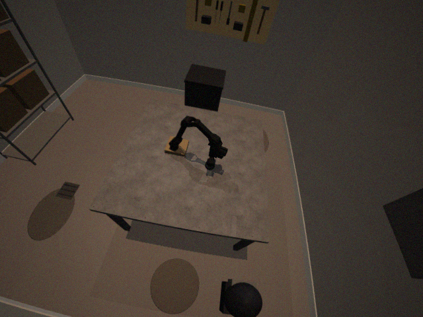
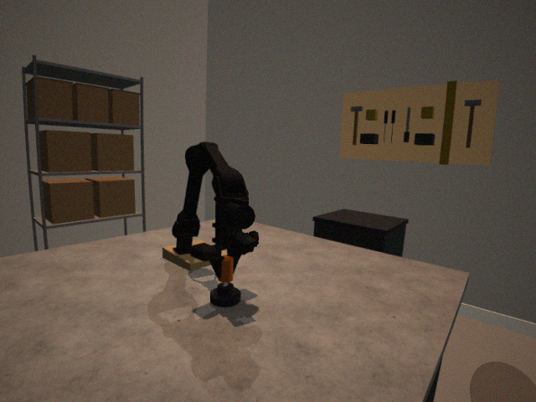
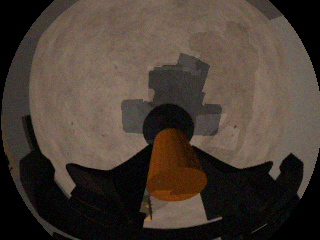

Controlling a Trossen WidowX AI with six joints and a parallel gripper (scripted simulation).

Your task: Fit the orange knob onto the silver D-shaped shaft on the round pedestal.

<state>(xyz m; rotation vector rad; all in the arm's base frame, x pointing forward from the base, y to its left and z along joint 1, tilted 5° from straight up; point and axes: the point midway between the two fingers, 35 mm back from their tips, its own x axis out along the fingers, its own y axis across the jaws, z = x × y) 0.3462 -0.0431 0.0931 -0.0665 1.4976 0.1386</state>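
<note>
Right now my gripper tip is 30 mm below the orange knob. From my gripper tip the other things lie so: round black pedestal (40 mm below).
</note>
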